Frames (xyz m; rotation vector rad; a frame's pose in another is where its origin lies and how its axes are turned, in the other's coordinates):
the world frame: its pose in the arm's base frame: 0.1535 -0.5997 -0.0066 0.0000 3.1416 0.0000
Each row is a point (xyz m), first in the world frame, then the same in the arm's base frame.
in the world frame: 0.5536 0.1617 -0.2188
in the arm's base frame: -0.4001 -0.4380 0.2122
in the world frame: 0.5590 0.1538 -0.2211
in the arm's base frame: -0.4055 -0.4459 0.2145
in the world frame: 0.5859 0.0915 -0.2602
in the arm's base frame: -0.4324 -0.5082 0.2536
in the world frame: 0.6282 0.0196 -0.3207
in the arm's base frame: -0.4747 -0.5801 0.3141
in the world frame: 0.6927 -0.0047 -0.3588
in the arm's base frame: -0.5392 -0.6044 0.3522
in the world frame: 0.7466 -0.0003 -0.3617
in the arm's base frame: -0.5931 -0.6000 0.3551
